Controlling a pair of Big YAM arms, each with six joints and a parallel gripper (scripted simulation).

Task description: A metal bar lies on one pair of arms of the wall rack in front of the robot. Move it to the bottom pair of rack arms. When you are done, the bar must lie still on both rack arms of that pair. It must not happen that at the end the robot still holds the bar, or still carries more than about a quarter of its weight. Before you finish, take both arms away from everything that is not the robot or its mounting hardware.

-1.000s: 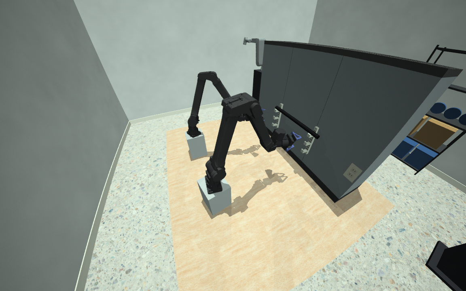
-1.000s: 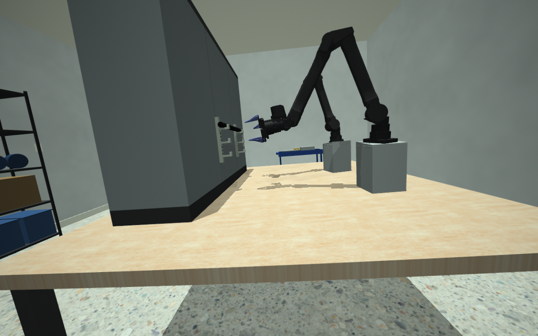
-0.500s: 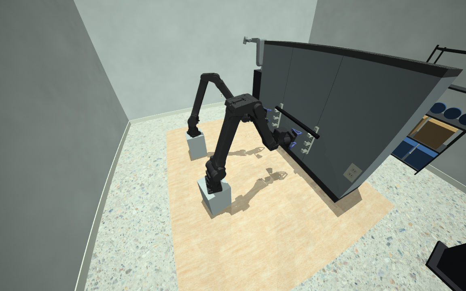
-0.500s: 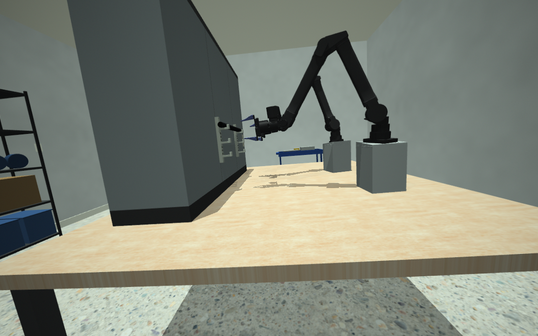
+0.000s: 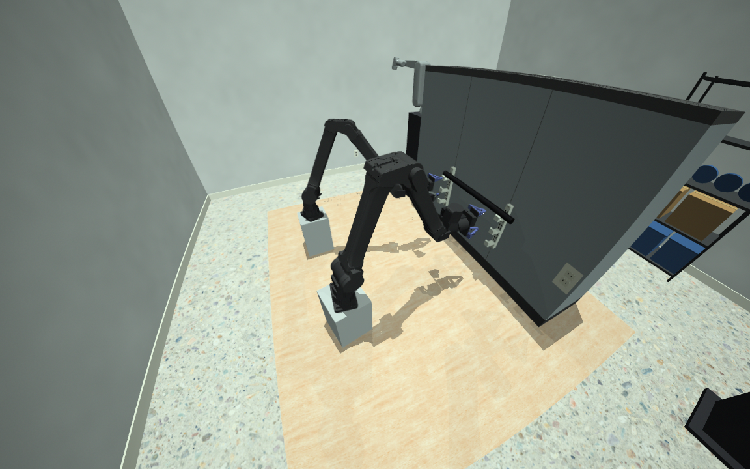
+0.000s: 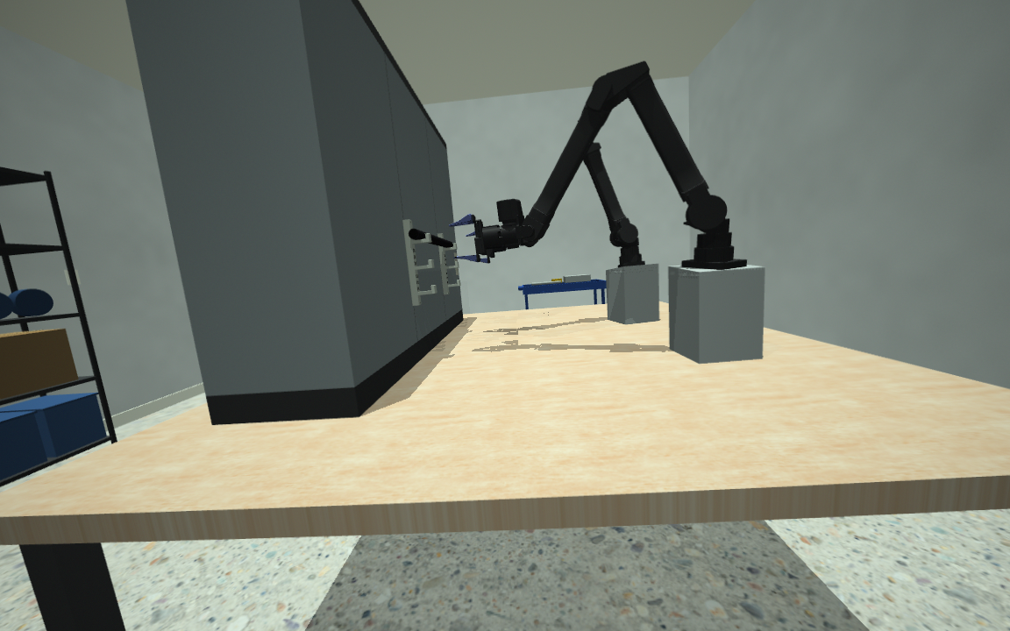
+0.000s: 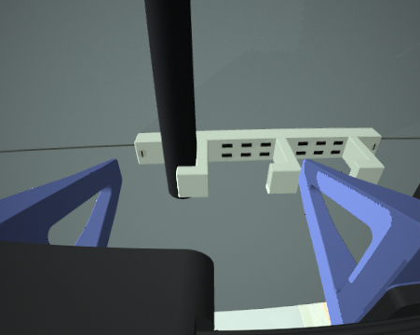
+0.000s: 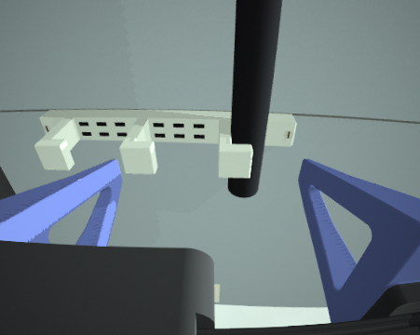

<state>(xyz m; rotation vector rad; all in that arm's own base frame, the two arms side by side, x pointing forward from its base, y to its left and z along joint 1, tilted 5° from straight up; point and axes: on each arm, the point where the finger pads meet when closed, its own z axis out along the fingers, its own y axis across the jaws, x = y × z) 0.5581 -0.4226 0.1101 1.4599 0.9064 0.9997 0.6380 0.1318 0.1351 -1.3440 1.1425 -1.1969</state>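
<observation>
Now: right hand 10 cm short of the metal bar, 16 cm to the right of it and 3 cm below it. The rest, counted from my right hand: grey wall panel: 29 cm ahead, 17 cm to the left, 10 cm above.
Now: the metal bar 90 mm ahead of my left hand, 160 mm to the right of it and 20 mm above it. The rest, counted from my left hand: grey wall panel: 280 mm ahead, 160 mm to the right, 100 mm above.
</observation>
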